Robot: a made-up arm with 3 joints. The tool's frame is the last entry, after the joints.
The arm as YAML. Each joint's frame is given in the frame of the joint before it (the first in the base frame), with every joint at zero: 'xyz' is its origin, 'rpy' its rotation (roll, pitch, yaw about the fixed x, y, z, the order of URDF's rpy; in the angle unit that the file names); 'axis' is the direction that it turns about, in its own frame. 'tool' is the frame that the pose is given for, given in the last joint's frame.
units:
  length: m
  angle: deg
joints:
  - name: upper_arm
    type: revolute
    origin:
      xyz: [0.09, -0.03, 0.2]
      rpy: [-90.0, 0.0, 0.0]
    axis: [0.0, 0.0, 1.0]
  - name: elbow
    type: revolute
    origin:
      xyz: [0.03, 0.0, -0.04]
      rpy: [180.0, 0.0, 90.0]
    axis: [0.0, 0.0, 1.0]
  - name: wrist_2
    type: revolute
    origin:
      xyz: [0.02, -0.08, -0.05]
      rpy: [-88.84, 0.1, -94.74]
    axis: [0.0, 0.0, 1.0]
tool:
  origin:
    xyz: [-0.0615, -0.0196, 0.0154]
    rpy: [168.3, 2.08, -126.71]
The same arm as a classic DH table. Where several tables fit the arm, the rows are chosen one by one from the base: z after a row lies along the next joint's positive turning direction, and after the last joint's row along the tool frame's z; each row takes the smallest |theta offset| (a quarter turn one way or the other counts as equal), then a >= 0, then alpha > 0; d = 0 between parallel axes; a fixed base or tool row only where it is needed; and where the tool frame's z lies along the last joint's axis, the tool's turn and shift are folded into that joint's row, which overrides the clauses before.
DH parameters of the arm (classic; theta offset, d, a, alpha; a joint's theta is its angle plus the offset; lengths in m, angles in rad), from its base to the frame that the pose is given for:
base (fixed): 0 0.2 0.09 -1.5708
upper_arm: 0 0 0.03 3.1416
elbow: -0.0828 0.0195 -0.0781 1.5506
wrist_2: 0.758 0.1748 0.0582 2.9342
tool (fixed): -0.1775 0.1357 0 0

